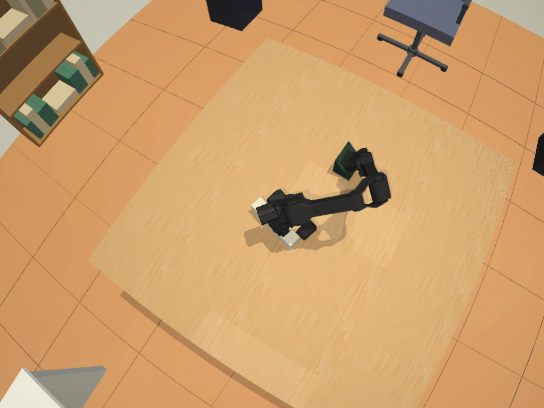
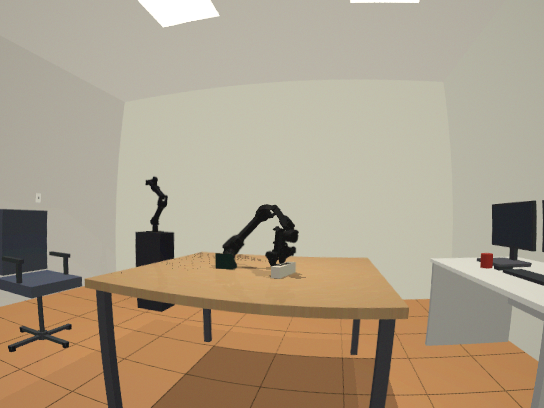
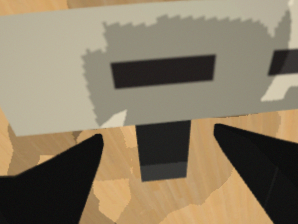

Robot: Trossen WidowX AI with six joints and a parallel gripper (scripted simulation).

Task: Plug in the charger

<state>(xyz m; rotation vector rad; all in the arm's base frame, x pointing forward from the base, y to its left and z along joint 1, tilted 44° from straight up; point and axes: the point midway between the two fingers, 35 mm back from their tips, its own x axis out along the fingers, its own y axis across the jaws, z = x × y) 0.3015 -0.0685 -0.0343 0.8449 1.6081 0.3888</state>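
The black two-prong charger is 20 mm ahead of my gripper tip, 10 mm to the right of it and 10 mm above it.
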